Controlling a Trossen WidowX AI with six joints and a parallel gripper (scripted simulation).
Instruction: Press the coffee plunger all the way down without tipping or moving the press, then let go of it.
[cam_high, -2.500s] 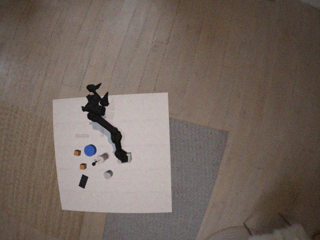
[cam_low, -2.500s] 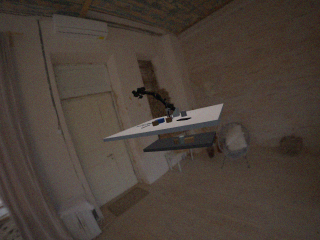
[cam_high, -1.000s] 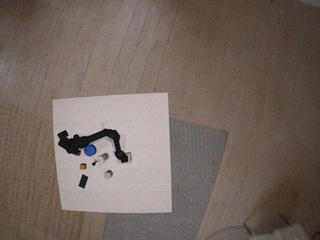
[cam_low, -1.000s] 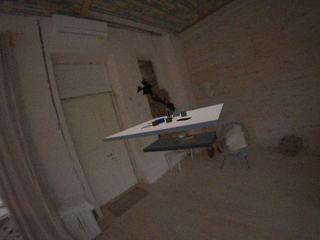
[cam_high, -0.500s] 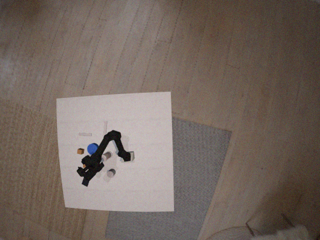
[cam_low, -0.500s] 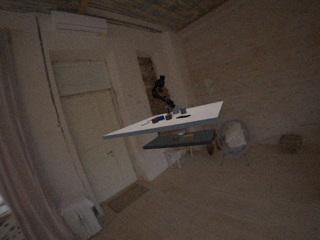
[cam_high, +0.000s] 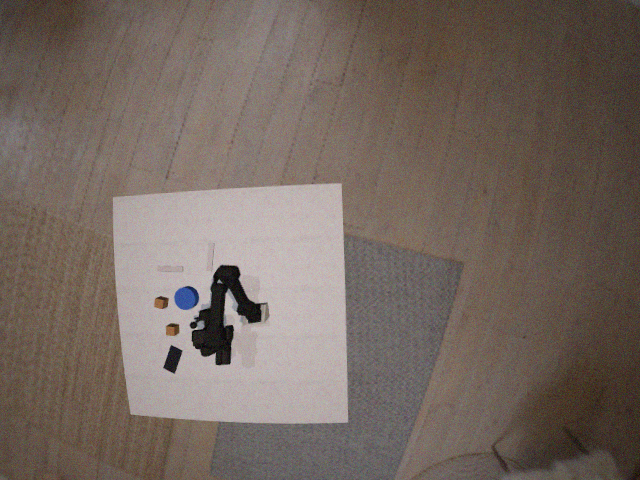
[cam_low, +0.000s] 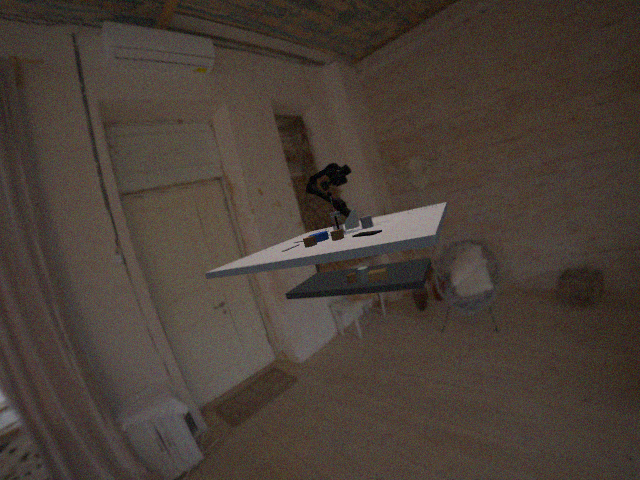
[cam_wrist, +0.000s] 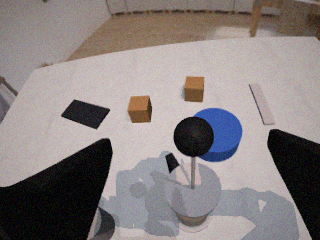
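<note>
Now: the coffee press 170 mm below my gripper tip and 40 mm ahead of it. The rest, counted from my gripper tip: grey cylinder: 270 mm below, 180 mm to the left, 20 mm ahead; blue disc: 280 mm below, 180 mm ahead, 90 mm to the right; black flat plate: 350 mm ahead, 300 mm below, 240 mm to the left.
</note>
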